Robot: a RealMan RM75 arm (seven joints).
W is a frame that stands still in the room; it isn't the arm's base.
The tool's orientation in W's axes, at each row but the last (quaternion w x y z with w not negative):
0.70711, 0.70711, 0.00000, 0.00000
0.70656, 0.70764, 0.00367, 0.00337
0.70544, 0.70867, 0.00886, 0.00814
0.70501, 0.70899, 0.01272, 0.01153
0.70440, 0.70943, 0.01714, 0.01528
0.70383, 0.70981, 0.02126, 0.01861
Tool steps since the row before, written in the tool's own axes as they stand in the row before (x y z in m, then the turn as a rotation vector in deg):
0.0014, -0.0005, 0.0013, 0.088, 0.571, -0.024
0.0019, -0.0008, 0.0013, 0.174, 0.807, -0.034
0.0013, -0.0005, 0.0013, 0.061, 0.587, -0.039
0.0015, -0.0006, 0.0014, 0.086, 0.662, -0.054
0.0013, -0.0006, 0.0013, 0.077, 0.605, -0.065
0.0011, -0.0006, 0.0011, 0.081, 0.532, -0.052
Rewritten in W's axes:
0.0014, -0.0013, -0.0005, 0.088, 0.024, 0.571
0.0019, -0.0013, -0.0008, 0.174, 0.034, 0.807
0.0013, -0.0013, -0.0005, 0.061, 0.038, 0.587
0.0015, -0.0013, -0.0006, 0.085, 0.053, 0.662
0.0014, -0.0012, -0.0006, 0.076, 0.064, 0.605
0.0012, -0.0010, -0.0006, 0.080, 0.052, 0.532

